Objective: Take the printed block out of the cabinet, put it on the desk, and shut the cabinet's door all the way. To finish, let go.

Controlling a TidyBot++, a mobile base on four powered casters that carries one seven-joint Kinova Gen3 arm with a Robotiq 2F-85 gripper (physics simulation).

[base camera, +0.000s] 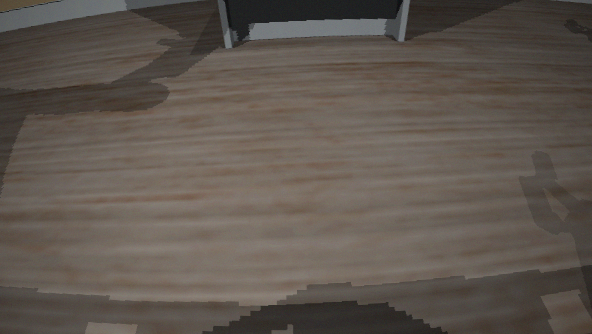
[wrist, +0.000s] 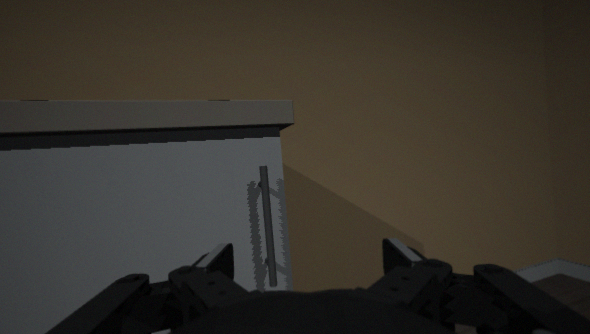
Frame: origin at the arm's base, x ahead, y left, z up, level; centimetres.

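Where they show: gripper, between the fingertips: (wrist: 307,257).
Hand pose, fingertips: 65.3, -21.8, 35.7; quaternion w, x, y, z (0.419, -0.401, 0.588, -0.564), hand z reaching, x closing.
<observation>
After its pixels a point has its place, as x, y, z.
The cabinet has a pale top board (wrist: 150,115) @[92.3, -9.4, 49.3] and a light grey door (wrist: 130,215) @[94.1, -5.3, 35.5], which looks shut, on the left of the wrist view. A dark upright bar handle (wrist: 268,225) @[91.4, -24.4, 31.7] stands near the door's right edge. The cabinet's lower part (base camera: 227,25) @[95.1, 19.5, -32.9] shows at the top of the base camera view. My gripper (wrist: 307,257) @[65.3, -21.8, 35.7] is open and empty; in the picture the handle lies between its fingertips, left of the middle, and farther off. The printed block and the desk do not show in either view.
A tan wall (wrist: 410,125) @[157.9, -109.1, 53.4] stands behind the cabinet and to its right. A white skirting board (base camera: 60,16) @[147.3, 108.0, -37.6] (wrist: 560,264) @[160.2, -210.2, -34.0] runs along the wall's foot. The wooden floor (base camera: 300,150) @[51.5, 0.7, -39.6] carries shadows at the left, the right and the bottom of the base camera view.
</observation>
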